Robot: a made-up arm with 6 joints.
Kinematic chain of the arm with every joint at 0, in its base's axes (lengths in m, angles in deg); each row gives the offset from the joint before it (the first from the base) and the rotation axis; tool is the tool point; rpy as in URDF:
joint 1: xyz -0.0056 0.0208 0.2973 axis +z
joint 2: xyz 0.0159 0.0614 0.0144 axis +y
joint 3: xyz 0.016 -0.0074 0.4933 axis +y
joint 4: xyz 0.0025 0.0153 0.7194 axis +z
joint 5: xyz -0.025 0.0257 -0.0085 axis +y
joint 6: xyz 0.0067 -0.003 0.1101 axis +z
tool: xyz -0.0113 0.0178 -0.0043 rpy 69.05 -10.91 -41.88
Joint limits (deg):
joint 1: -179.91..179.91
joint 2: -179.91..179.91
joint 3: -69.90..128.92
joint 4: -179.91..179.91
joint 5: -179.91..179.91
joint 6: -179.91..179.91
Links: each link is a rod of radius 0.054 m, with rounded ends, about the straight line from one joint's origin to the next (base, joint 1, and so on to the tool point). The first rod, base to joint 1, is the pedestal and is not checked.
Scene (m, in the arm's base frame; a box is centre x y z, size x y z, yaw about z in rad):
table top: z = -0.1
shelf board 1: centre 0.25 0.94 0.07 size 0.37 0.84 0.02 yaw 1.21
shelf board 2: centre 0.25 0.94 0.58 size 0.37 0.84 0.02 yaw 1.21
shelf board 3: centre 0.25 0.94 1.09 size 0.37 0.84 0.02 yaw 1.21
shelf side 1: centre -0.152 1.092 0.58 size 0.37 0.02 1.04 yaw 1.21
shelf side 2: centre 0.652 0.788 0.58 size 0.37 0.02 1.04 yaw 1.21
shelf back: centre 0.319 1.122 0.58 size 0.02 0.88 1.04 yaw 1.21
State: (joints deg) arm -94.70 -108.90 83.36 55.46 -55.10 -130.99
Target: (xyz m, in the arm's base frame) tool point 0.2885 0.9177 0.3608
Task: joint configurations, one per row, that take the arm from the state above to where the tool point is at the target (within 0.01 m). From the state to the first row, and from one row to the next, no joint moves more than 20 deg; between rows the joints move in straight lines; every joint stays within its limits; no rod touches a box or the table.
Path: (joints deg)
1: -91.48 -114.21 97.45 57.43 -57.26 -131.51
2: -88.27 -119.53 111.55 59.39 -59.43 -132.02
3: -69.64 -106.55 113.48 64.15 -63.10 -132.92
4: -51.01 -93.58 115.41 68.91 -66.77 -133.82
5: -32.38 -80.60 117.34 73.67 -70.44 -134.72
6: -13.75 -67.63 119.27 78.44 -74.12 -135.61
7: 4.89 -54.65 121.20 83.20 -77.79 -136.51
8: 23.52 -41.68 123.13 87.96 -81.46 -137.41
9: 42.15 -28.70 125.06 92.72 -85.13 -138.31
10: 60.78 -15.72 126.99 97.48 -88.80 -139.20
11: 79.41 -2.75 128.92 102.24 -92.47 -140.10
12: 76.04 6.08 118.98 83.22 -72.69 -136.02
13: 72.68 14.90 109.04 64.21 -52.90 -131.94
14: 69.32 23.73 99.10 45.19 -33.11 -127.86

